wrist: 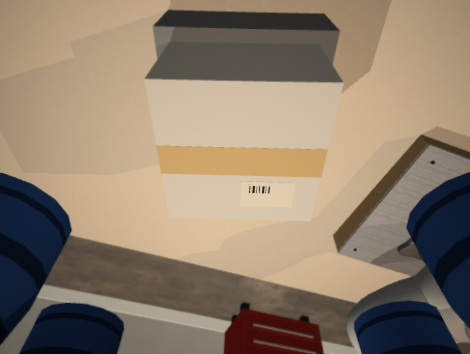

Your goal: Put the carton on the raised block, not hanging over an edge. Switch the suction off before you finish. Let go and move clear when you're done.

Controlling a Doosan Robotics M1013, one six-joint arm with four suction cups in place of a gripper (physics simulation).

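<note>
The carton [240,115] is white with an orange tape band and a barcode label, in the upper middle of the wrist view. It sits flat on the raised grey block [245,35]. A strip of the block's top shows along the carton's upper side in the view, with narrow margins at the left and right; the block's opposite edge is hidden behind the carton. My suction gripper [237,280] shows as four blue cups around the lower part of the view. The cups are apart from the carton and hold nothing, so the gripper is open.
A grey metal plate with a brown edge [381,202] lies at the right, with part of a grey robot base on it. A red ribbed object [275,332] stands at the bottom. A brown floor strip [200,280] runs past the tan surface [100,205].
</note>
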